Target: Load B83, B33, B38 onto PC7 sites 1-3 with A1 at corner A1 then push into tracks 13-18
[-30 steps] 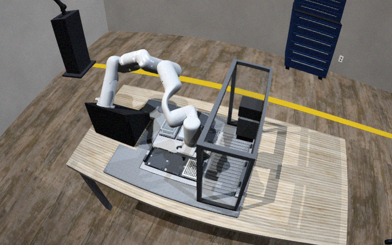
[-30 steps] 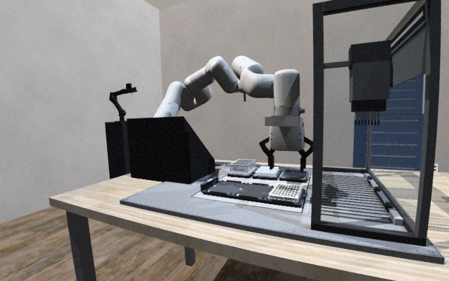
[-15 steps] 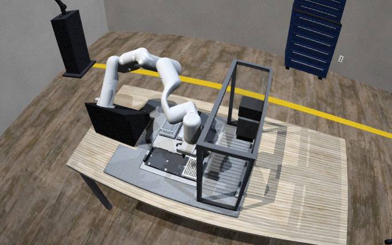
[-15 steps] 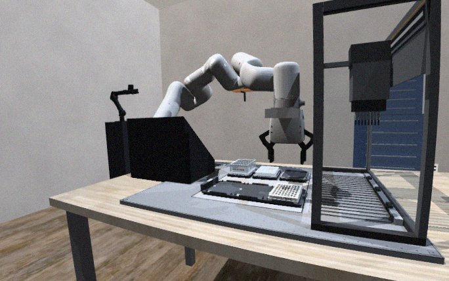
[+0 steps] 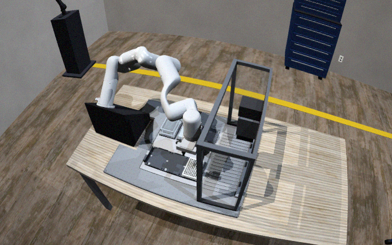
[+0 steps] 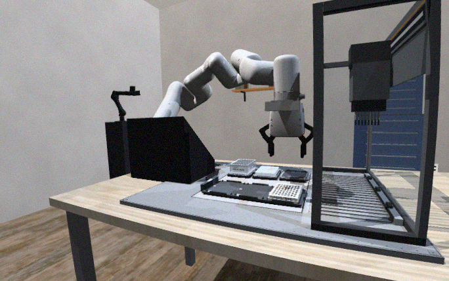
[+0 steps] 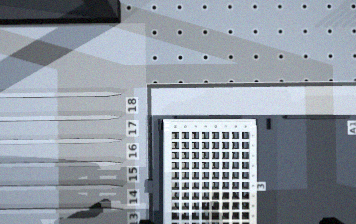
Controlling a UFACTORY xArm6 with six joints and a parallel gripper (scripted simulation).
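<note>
The nest s2 lies 100 mm behind my hand, 250 mm to the left of it and 130 mm below it. The rest, counted from my hand: frame post (80 mm ahead, 180 mm to the right, 110 mm above); nest s3 (10 mm ahead, 250 mm to the left, 130 mm below); dark carrier PC7 (110 mm behind, 10 mm to the left, 120 mm below).
</note>
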